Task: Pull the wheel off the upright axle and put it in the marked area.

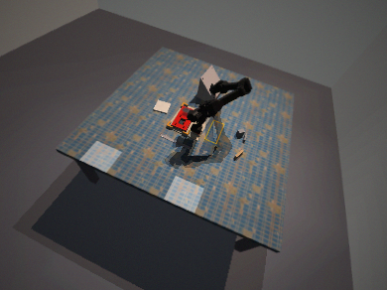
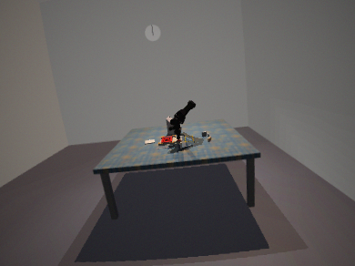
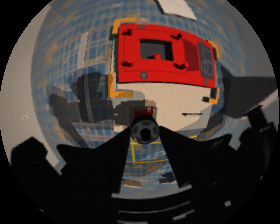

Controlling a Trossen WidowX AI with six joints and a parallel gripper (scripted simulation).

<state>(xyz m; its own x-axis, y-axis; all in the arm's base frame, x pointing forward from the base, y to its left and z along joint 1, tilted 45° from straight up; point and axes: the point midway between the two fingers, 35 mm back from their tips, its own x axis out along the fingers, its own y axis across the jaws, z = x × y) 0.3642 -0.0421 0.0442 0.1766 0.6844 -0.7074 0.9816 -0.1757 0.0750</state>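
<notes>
Now: gripper tip 9 cm to the left of the pale base plate, 7 cm past it and 3 cm above it. Round my gripper tip: white card 30 cm to the right, 12 cm behind, 4 cm below; ruler 12 cm ahead, 11 cm to the right, 4 cm below.
</notes>
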